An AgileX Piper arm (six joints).
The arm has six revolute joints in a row. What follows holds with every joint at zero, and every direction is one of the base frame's. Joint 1 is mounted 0.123 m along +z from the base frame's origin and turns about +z. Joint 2 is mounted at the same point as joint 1 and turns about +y. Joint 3 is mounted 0.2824 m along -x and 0.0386 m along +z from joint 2 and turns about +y. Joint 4 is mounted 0.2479 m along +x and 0.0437 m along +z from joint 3 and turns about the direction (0.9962, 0, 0.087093). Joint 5 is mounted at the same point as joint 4 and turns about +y. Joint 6 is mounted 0.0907 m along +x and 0.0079 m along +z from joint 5 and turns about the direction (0.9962, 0, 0.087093). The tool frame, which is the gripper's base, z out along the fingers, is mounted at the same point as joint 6; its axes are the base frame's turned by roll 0, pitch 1.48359 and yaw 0 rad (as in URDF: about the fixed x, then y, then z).
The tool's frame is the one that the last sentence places.
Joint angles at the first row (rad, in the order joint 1, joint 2, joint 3, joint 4, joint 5, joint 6):
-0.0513 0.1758 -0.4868 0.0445 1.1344 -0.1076
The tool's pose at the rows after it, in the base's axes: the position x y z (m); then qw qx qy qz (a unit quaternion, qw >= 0):
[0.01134 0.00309 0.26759 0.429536 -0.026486 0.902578 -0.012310]
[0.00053 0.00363 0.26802 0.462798 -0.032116 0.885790 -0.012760]
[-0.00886 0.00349 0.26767 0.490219 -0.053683 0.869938 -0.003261]
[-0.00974 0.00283 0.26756 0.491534 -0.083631 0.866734 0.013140]
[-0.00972 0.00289 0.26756 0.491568 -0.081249 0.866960 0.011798]
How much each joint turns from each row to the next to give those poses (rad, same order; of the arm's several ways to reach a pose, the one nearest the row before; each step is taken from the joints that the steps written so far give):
0.0001 -0.0526 -0.0001 -0.0001 0.0000 -0.0019
0.0110 -0.0744 0.0000 -0.0002 -0.0001 -0.0009
0.0493 -0.0632 0.0000 -0.0009 0.0011 0.0000
0.0680 -0.0043 0.0000 0.0000 0.0009 -0.0010
-0.0056 0.0000 0.0000 0.0000 0.0000 0.0000

